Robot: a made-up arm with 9 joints. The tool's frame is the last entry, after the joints.
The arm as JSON. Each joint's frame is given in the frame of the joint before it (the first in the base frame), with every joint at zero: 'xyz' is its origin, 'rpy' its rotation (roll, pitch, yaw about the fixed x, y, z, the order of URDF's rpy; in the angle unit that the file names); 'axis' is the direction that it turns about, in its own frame. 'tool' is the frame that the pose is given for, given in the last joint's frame.
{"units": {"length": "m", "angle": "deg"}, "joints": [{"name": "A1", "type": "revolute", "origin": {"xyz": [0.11, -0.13, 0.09], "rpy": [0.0, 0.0, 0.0]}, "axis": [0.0, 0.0, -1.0]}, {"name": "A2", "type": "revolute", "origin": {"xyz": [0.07, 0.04, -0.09], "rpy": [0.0, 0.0, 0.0]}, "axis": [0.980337, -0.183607, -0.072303]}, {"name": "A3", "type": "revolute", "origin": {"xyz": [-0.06, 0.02, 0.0], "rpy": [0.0, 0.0, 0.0]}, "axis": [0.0, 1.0, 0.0]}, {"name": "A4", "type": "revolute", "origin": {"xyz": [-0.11, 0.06, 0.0], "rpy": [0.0, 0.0, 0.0]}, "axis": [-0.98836, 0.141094, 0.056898]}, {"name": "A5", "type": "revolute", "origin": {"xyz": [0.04, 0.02, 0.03], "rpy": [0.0, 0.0, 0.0]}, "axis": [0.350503, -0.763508, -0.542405]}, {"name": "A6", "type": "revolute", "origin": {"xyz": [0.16, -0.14, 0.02], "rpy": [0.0, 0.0, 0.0]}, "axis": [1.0, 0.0, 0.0]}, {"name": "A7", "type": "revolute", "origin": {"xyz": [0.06, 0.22, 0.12], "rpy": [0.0, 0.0, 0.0]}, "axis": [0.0, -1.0, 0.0]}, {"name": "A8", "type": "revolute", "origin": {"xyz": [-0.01, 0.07, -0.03], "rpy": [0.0, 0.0, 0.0]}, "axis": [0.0, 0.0, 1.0]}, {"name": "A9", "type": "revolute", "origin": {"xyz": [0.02, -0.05, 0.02], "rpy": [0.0, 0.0, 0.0]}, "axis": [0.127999, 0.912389, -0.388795]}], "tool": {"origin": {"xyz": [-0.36, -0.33, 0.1], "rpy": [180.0, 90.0, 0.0]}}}
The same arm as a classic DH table. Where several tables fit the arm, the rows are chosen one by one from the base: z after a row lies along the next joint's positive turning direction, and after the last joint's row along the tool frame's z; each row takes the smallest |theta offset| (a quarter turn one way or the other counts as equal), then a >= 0, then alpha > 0; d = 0 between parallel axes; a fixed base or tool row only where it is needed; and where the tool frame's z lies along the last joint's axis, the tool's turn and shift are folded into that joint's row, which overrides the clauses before.
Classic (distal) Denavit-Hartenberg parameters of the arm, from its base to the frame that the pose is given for. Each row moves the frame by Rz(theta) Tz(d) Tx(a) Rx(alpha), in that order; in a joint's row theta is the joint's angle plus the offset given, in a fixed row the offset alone. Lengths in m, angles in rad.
base (fixed): d 0  theta0 -0.8685  a 0.1703  alpha 3.1416
A1: d -0.0045  theta0 0.8874  a -0.0522  alpha 1.4984
A2: d 0.0007  theta0 1.5573  a 0.0044  alpha -1.7555
A3: d 0.0532  theta0 -0.0161  a 0.0063  alpha -1.4292
A4: d 0.054  theta0 -0.6387  a -0.0109  alpha -2.0772
A5: d 0.0644  theta0 -0.0404  a -0.0974  alpha -1.2127
A6: d 0.1816  theta0 -0.6177  a -0.12  alpha 1.5708
A7: d -0.29  theta0 -1.5708  a 0.01  alpha 1.5708
A8: d -0.0297  theta0 -0.1394  a -0.0268  alpha 1.9701
A9: d -0.3964  theta0 1.5163  a -0.0374  alpha 1.6991
tool (fixed): d 0.3158  theta0 2.7388  a 0  alpha 0

